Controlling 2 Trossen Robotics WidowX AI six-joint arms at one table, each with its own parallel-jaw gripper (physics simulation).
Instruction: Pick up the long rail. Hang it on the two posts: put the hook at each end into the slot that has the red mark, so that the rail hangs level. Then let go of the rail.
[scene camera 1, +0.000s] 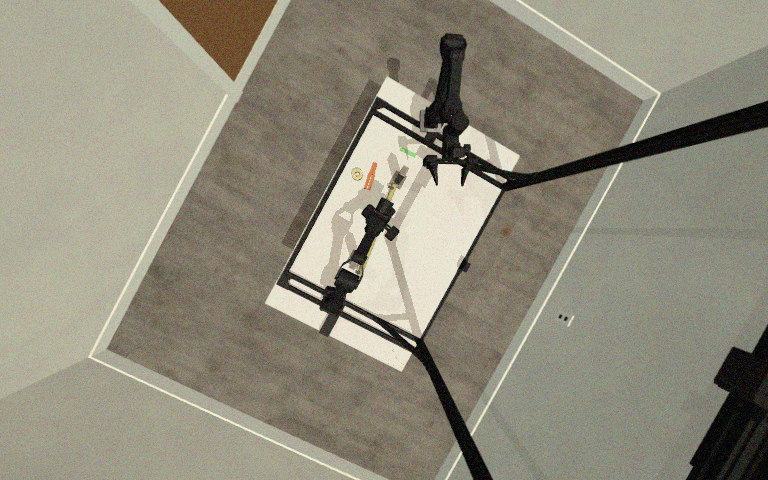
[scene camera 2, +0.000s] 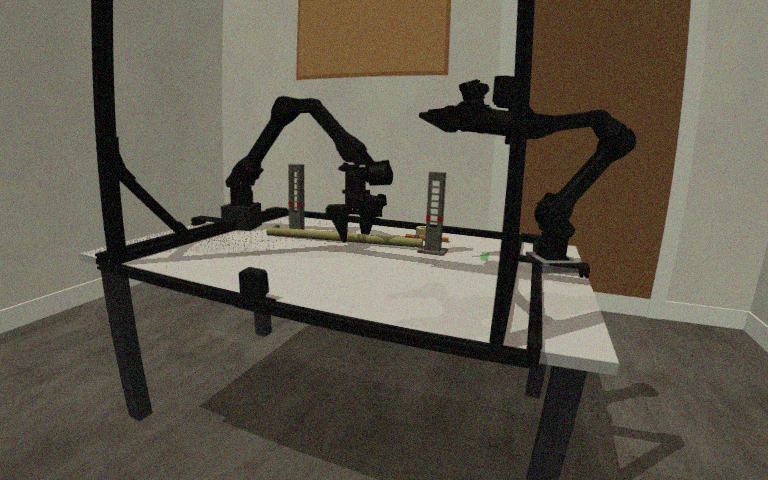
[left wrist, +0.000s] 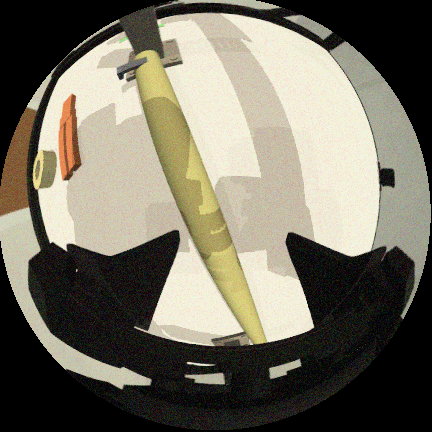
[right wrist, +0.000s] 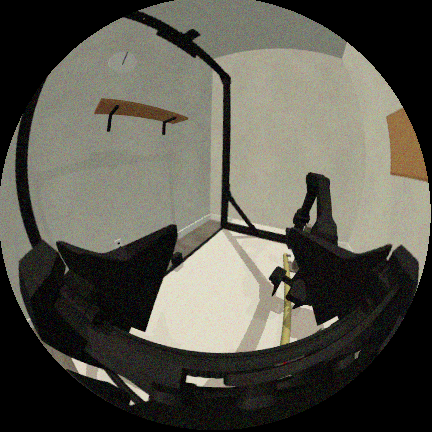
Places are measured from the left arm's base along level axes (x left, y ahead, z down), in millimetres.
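Where they show: left gripper, between the fingertips: (scene camera 2: 355, 242) (left wrist: 234, 237) (right wrist: 282, 301); right gripper, between the fingertips: (scene camera 1: 449, 185) (scene camera 2: 423, 113) (right wrist: 235, 231); left arm's base, origin of its link: (scene camera 1: 333, 302) (scene camera 2: 241, 204); right arm's base, origin of its link: (scene camera 1: 430, 120) (scene camera 2: 552, 256).
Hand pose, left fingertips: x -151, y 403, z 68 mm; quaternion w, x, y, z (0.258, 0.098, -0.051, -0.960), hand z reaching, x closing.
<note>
Things, the pixels of their centre, and the offset from my left fingertips. "pt": a spot on its surface instead.
- long yellow rail, middle of its body: (left wrist: 228, 294) (scene camera 2: 341, 236) (right wrist: 288, 290) (scene camera 1: 375, 230) dy -44, dx +30, dz -9 mm
- dark hook, a spot on its surface: (left wrist: 131, 66) pt dy +163, dx +1, dz -25 mm
- left post, a spot on its surface: (scene camera 2: 301, 220) pt dy -178, dx +84, dz -37 mm
- right post, a spot on its surface: (scene camera 2: 434, 240) pt dy +217, dx -40, dz -27 mm
- orange piece, middle of its body: (left wrist: 66, 128) (scene camera 2: 427, 238) (scene camera 1: 371, 176) dy +203, dx +103, dz +2 mm
- yellow ring, middle of its body: (left wrist: 43, 169) (scene camera 2: 423, 231) (scene camera 1: 357, 174) dy +194, dx +168, dz -5 mm
- small green piece, middle of its body: (scene camera 2: 484, 256) (scene camera 1: 407, 152) dy +354, dx -44, dz +8 mm
The long yellow rail (scene camera 1: 391, 193) (scene camera 2: 308, 233) (left wrist: 165, 130) (right wrist: 286, 325) lies on the table beside the two grey posts. A dark hook (left wrist: 131, 66) shows at its far end in the left wrist view. The left post (scene camera 2: 301, 220) and the right post (scene camera 2: 434, 240) (left wrist: 142, 32) stand upright, each with a column of slots and red marks low on it. My left gripper (scene camera 2: 355, 236) (left wrist: 234, 237) points down over the rail's middle, open, with the rail running slantwise between its fingers. My right gripper (scene camera 1: 449, 184) (right wrist: 235, 231) is open and empty, high above the table at the right.
An orange piece (scene camera 1: 370, 176) (left wrist: 68, 140) and a yellow ring (scene camera 1: 352, 173) (left wrist: 48, 170) lie behind the posts. A small green piece (scene camera 1: 407, 152) (scene camera 2: 484, 256) lies near the right arm's base. A black frame (scene camera 2: 339, 321) runs along the table's edges, with uprights at the corners.
</note>
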